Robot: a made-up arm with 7 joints. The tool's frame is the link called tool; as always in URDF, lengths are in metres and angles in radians. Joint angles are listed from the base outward.
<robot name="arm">
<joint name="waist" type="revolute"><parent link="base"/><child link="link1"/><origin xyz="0.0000 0.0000 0.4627"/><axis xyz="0 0 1"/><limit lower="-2.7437" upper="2.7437"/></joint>
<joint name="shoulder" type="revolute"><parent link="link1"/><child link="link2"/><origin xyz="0.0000 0.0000 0.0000"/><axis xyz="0 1 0"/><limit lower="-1.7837" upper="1.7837"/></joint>
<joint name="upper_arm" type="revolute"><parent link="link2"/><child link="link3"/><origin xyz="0.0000 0.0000 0.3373"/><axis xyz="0 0 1"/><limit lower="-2.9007" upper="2.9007"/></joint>
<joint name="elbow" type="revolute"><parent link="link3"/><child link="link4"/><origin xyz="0.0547 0.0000 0.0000"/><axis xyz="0 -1 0"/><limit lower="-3.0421" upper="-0.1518"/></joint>
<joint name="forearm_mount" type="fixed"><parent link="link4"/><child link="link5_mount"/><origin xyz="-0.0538 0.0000 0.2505"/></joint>
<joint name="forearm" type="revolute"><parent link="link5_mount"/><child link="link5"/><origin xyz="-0.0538 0.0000 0.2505"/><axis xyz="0 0 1"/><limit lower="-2.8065" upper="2.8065"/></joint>
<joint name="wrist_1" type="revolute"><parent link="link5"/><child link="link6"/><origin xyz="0.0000 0.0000 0.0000"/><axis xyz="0 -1 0"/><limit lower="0.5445" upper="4.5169"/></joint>
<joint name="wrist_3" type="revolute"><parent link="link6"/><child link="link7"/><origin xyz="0.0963 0.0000 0.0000"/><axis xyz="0 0 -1"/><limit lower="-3.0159" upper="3.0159"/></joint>
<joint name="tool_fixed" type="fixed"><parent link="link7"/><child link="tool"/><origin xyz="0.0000 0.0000 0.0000" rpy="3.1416 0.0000 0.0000"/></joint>
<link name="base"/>
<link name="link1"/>
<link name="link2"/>
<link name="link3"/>
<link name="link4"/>
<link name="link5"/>
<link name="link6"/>
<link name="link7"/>
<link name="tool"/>
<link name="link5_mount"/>
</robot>
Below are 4 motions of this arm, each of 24 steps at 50 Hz.
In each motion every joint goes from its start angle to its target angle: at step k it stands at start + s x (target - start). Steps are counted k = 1, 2, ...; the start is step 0. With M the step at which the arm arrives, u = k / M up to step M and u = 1 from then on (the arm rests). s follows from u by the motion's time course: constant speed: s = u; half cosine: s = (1 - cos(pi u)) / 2; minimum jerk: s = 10 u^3 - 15 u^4 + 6 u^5.
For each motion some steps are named. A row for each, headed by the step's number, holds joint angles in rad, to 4 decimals.
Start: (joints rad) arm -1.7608 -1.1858 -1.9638 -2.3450 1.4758 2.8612 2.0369
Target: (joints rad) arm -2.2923 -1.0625 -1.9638 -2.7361 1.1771 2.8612 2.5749
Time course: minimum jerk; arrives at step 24
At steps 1, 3, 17, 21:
1: -1.7612 -1.1857 -1.9638 -2.3453 1.4756 2.8612 2.0373
3: -1.7693 -1.1838 -1.9638 -2.3513 1.4710 2.8612 2.0455
17: -2.2114 -1.0813 -1.9638 -2.6766 1.2226 2.8612 2.4930
21: -2.2838 -1.0645 -1.9638 -2.7298 1.1819 2.8612 2.5663

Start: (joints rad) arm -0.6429 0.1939 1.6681 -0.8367 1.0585 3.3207 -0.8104
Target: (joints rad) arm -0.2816 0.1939 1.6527 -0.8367 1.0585 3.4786 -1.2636
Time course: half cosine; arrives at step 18
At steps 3, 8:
3: -0.6187 0.1939 1.6671 -0.8367 1.0585 3.3313 -0.8408
8: -0.4936 0.1939 1.6617 -0.8367 1.0585 3.3859 -0.9977

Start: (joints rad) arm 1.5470 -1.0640 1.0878 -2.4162 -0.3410 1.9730 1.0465
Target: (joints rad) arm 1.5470 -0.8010 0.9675 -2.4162 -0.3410 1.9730 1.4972
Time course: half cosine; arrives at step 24
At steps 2, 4, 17, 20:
2: 1.5470 -1.0595 1.0858 -2.4162 -0.3410 1.9730 1.0542
4: 1.5470 -1.0464 1.0797 -2.4162 -0.3410 1.9730 1.0767
17: 1.5470 -0.8524 0.9910 -2.4162 -0.3410 1.9730 1.4090
20: 1.5470 -0.8186 0.9756 -2.4162 -0.3410 1.9730 1.4670

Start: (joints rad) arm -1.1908 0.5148 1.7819 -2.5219 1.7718 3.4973 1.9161
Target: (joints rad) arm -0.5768 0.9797 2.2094 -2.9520 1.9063 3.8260 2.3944
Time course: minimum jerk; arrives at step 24
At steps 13, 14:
13: -0.8361 0.7834 2.0289 -2.7704 1.8495 3.6872 2.1924
14: -0.7896 0.8186 2.0612 -2.8029 1.8597 3.7121 2.2286

